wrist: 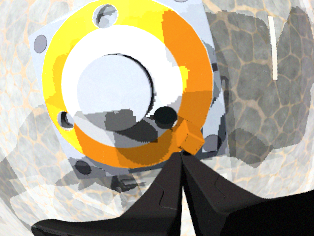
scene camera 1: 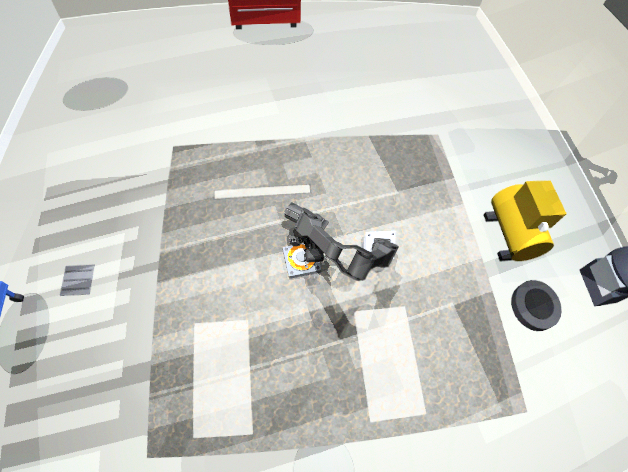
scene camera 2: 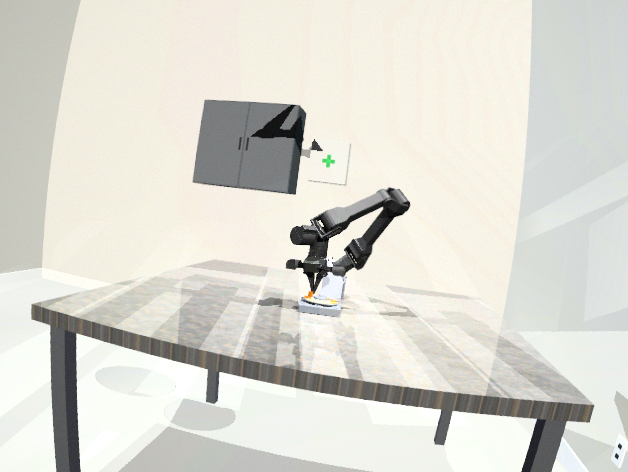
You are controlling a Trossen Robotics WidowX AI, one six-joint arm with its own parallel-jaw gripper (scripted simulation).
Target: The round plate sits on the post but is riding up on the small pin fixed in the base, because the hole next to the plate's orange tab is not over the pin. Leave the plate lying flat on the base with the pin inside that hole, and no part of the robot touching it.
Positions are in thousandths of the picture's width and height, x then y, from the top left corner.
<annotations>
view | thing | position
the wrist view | my gripper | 572,672
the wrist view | square grey base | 365,388
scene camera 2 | my gripper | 499,624
</annotations>
